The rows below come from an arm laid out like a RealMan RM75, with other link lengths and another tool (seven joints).
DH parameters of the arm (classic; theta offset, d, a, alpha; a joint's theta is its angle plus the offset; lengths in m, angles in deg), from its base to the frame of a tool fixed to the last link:
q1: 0 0.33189 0 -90
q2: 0 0 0 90
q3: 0 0.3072 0 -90
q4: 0 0 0 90
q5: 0 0.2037 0 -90
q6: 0 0 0 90
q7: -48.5 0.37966 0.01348 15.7
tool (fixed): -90 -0.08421 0 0
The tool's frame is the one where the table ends.
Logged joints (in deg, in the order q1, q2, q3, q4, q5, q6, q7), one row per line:
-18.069, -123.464, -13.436, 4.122, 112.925, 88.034, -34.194
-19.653, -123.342, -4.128, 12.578, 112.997, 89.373, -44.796
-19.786, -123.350, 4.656, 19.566, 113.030, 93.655, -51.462
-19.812, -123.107, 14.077, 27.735, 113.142, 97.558, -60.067
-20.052, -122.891, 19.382, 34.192, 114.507, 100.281, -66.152
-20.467, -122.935, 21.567, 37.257, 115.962, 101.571, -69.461
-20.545, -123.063, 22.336, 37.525, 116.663, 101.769, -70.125
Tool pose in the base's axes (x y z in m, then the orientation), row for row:
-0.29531, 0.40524, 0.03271, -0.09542, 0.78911, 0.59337, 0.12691
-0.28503, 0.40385, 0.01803, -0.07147, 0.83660, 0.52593, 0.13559
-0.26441, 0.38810, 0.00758, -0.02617, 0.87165, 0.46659, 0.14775
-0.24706, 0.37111, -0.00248, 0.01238, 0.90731, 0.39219, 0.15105
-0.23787, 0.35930, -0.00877, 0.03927, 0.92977, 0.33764, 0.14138
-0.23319, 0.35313, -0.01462, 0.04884, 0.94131, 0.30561, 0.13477
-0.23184, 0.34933, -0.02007, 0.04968, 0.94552, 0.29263, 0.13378
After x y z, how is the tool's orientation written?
As a quaternion, x y z w.
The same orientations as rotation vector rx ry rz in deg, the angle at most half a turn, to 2 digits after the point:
-15.91, 131.60, 98.95
-11.86, 138.83, 87.28
-4.31, 143.66, 76.90
2.04, 149.26, 64.52
6.50, 153.79, 55.85
8.11, 156.28, 50.74
8.25, 157.07, 48.61

